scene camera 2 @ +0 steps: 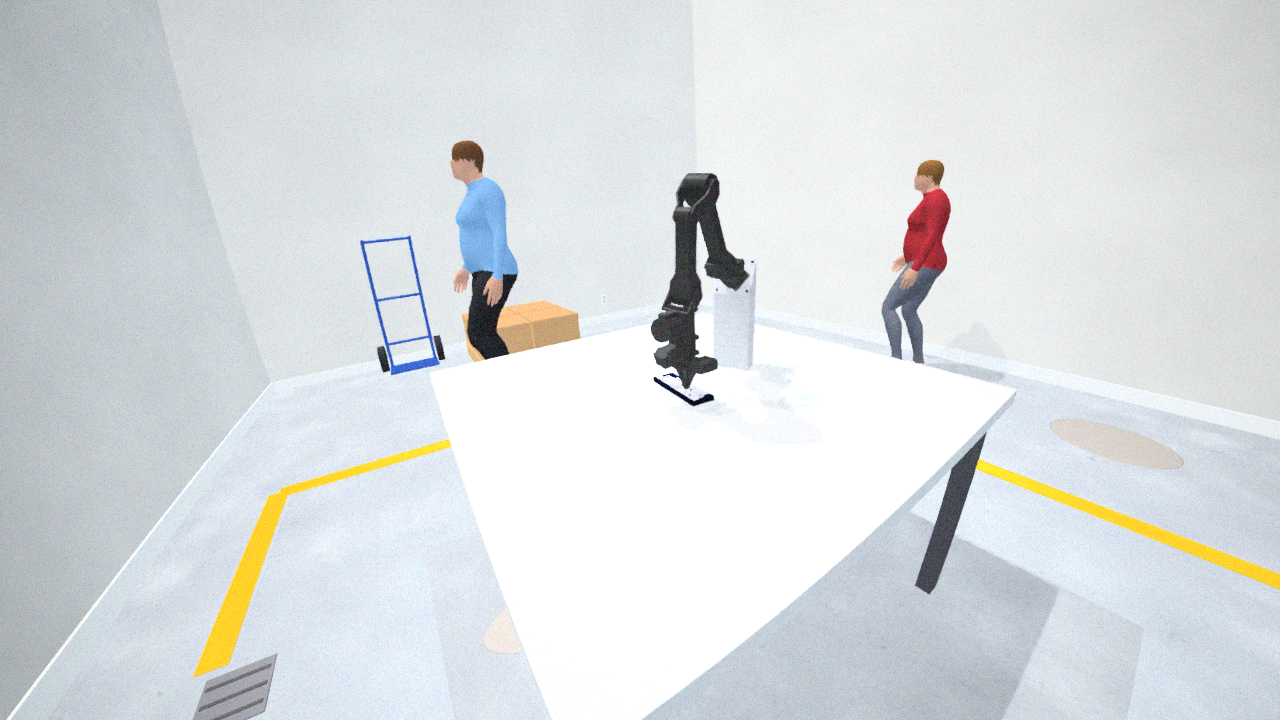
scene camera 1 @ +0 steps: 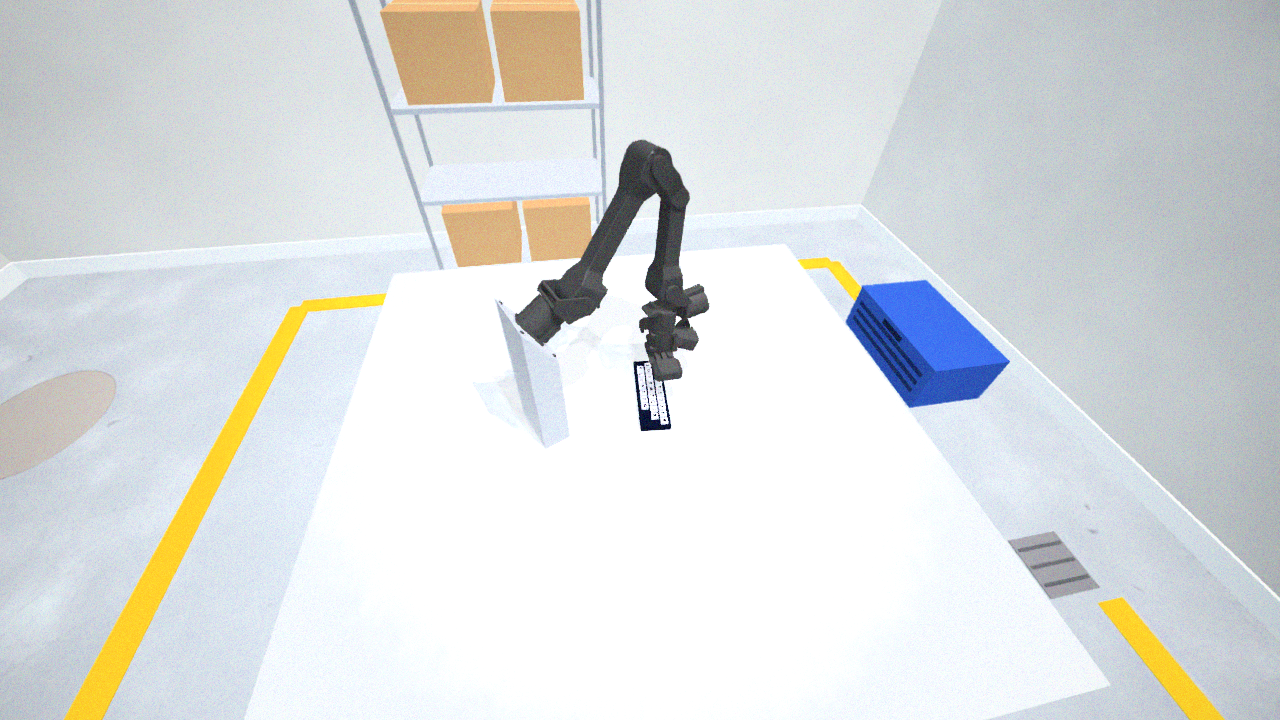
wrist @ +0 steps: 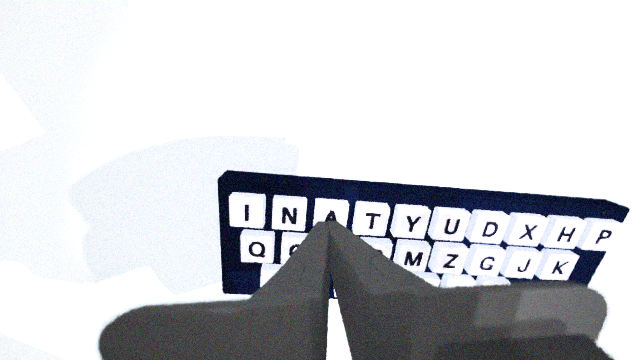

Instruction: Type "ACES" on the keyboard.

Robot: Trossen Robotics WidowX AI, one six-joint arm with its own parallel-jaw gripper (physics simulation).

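Seen in the pictures: gripper, fingertip midpoint: (scene camera 2: 686, 388) (wrist: 326, 230); arm's base at its link origin: (scene camera 2: 735, 277) (scene camera 1: 528, 330).
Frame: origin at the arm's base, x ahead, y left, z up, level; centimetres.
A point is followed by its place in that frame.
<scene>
The dark keyboard (scene camera 1: 648, 424) @(x 22.4, y 4.8, z -27.0 cm) (scene camera 2: 701, 399) @(x 18.1, y 24.0, z -27.0 cm) (wrist: 415, 195) @(x 23.6, y 16.2, z -27.0 cm) with white letter keys lies flat on the table. My gripper (scene camera 1: 662, 376) @(x 21.0, y 19.8, z -25.5 cm) (scene camera 2: 687, 385) @(x 21.0, y 19.8, z -25.5 cm) (wrist: 326, 230) @(x 21.0, y 19.8, z -25.5 cm) is shut and empty, pointing down over the keyboard. In the wrist view its fingertips overlap the lower part of the A key (wrist: 325, 207) @(x 21.5, y 20.1, z -26.5 cm), between the N key (wrist: 289, 207) @(x 20.9, y 21.6, z -26.5 cm) and the T key (wrist: 371, 212) @(x 22.1, y 18.0, z -26.5 cm). I cannot tell whether the tips touch the key. The fingers cover part of the middle row and much of the bottom row. Letters C, E and S do not show in the wrist view.
A white upright panel (scene camera 1: 534, 385) @(x 2.6, y -6.1, z -7.7 cm) (scene camera 2: 733, 326) @(x 1.3, y 2.4, z -14.5 cm) stands beside the arm's base. The white table (scene camera 1: 626, 582) @(x 26.2, y -28.3, z -28.3 cm) (scene camera 2: 626, 537) @(x 42.6, y 65.9, z -28.3 cm) carries the arm. A blue box (scene camera 1: 939, 326) is on the floor right of the table in scene camera 1. Two people (scene camera 2: 483, 223) (scene camera 2: 928, 232) are beyond the table.
</scene>
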